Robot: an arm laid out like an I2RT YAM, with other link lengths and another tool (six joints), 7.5 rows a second.
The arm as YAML. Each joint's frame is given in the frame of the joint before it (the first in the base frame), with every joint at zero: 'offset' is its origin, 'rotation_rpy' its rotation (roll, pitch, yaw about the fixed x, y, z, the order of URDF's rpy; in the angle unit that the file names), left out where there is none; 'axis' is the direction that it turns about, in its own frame. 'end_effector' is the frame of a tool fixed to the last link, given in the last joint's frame.
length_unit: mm
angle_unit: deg
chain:
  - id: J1
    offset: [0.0, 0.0, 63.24]
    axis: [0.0, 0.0, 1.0]
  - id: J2
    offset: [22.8, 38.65, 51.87]
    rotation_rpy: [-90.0, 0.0, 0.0]
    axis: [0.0, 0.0, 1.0]
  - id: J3
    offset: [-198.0, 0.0, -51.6]
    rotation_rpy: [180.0, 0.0, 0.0]
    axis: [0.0, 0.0, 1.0]
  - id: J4
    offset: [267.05, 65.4, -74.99]
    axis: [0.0, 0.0, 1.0]
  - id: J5
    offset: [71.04, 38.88, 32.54]
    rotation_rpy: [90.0, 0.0, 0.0]
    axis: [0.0, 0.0, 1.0]
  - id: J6
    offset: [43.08, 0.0, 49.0]
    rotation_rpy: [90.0, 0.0, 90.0]
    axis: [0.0, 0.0, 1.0]
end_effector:
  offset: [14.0, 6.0, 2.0]
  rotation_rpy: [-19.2, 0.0, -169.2]
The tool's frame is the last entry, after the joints.
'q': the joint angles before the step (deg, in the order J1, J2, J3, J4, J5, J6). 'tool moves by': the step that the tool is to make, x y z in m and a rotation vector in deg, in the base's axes. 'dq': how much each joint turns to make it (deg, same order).
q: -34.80 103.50 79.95 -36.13 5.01 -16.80
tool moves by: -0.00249 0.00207 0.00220 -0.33 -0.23 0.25
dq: 0.04 -1.23 -1.05 0.21 0.02 -0.25
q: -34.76 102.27 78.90 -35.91 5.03 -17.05
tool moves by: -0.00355 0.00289 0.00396 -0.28 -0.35 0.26
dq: 0.04 -1.73 -1.23 -0.04 -0.08 -0.20
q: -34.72 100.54 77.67 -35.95 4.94 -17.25
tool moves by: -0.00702 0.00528 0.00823 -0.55 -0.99 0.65
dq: 0.00 -3.48 -2.34 0.03 -0.44 -0.49
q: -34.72 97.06 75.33 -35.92 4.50 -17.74
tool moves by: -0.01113 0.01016 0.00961 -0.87 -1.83 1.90
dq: 0.18 -5.78 -4.45 0.75 -1.22 -1.26
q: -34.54 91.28 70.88 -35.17 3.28 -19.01
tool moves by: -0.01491 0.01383 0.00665 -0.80 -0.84 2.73
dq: 0.35 -6.82 -5.51 -0.07 -1.22 -2.06
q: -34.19 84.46 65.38 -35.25 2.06 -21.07
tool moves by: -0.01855 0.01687 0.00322 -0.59 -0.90 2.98
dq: 0.43 -8.20 -6.77 -0.30 -1.52 -2.05
